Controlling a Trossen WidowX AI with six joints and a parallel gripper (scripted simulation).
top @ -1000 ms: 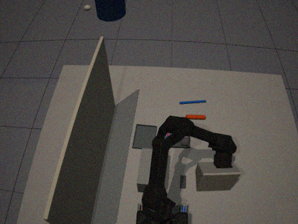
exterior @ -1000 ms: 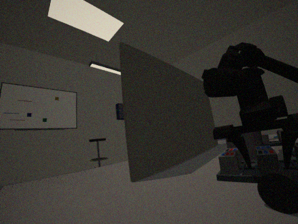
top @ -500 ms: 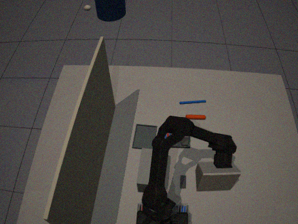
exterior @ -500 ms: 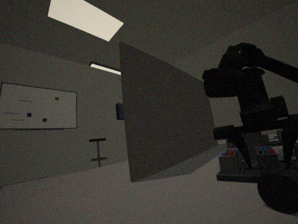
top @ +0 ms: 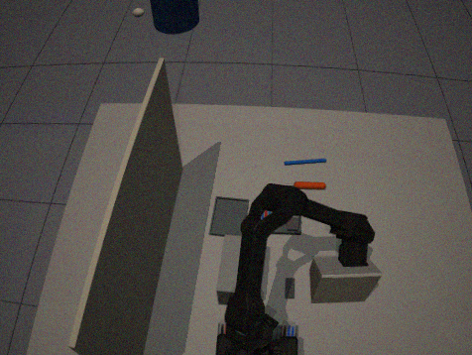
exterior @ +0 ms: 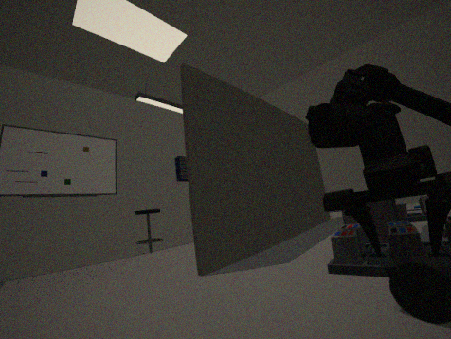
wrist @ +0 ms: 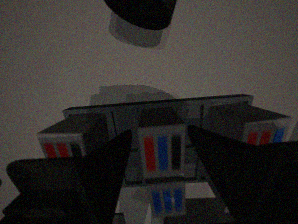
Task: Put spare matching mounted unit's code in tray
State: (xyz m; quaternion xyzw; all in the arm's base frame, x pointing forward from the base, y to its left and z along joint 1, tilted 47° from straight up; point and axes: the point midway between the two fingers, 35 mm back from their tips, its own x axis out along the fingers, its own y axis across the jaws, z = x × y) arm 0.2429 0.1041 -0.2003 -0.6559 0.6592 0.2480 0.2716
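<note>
My gripper tip is now 20 mm below the grey spare. The rest, counted from my gripper tip: rack 60 mm behind, 400 mm to the right, 10 mm below; then tall dark panel 270 mm ahead, 240 mm to the right, 210 mm above; then mounted unit 40 mm ahead, 210 mm to the right, 30 mm above.
</note>
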